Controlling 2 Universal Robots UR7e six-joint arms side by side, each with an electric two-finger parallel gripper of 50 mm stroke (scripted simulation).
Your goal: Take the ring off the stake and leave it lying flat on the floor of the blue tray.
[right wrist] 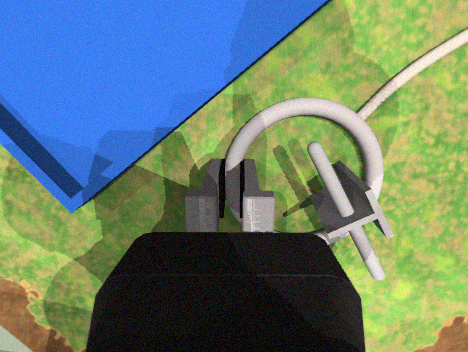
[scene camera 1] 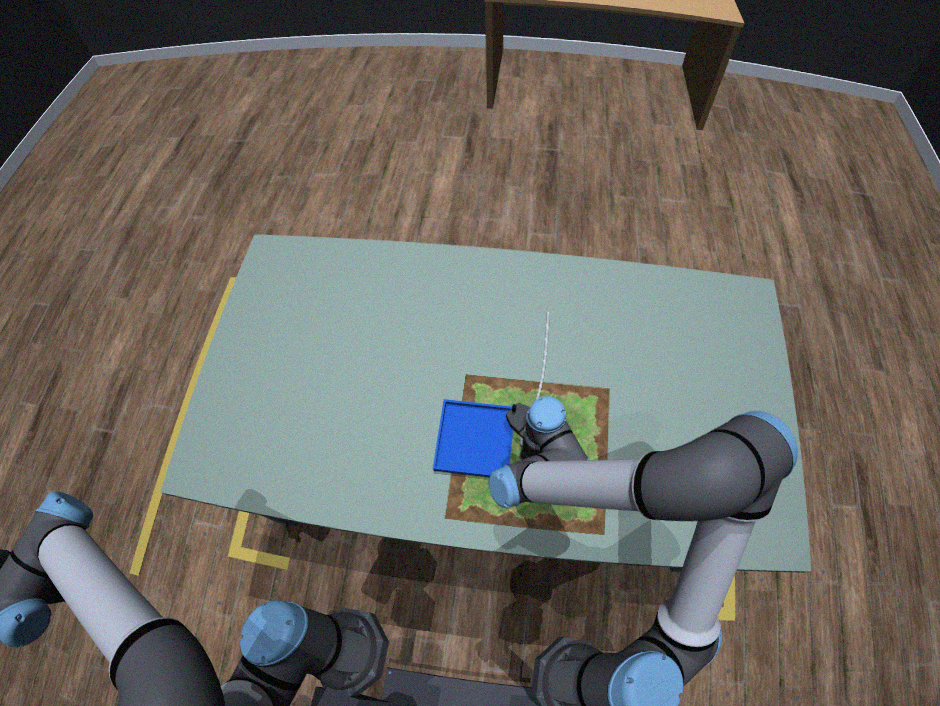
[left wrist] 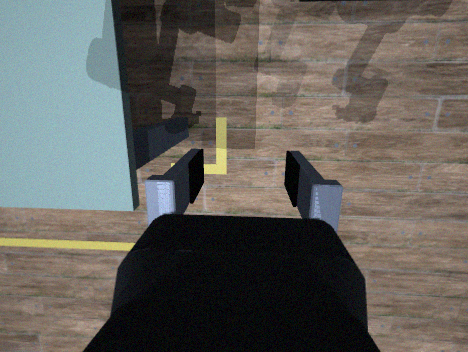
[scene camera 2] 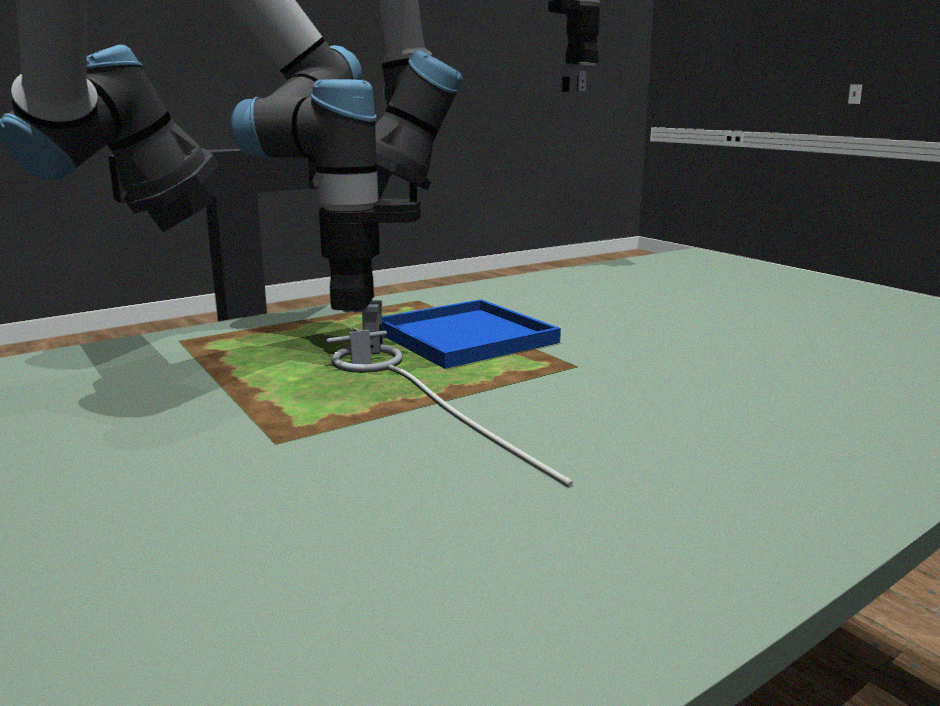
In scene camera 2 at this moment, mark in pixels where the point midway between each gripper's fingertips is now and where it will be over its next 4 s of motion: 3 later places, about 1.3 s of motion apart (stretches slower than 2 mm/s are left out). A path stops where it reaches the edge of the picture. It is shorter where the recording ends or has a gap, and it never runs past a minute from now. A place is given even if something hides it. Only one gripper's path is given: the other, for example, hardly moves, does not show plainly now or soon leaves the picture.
My right gripper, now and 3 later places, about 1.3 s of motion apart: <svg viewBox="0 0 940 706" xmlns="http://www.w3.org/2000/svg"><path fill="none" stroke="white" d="M373 349L369 335L367 325L363 320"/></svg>
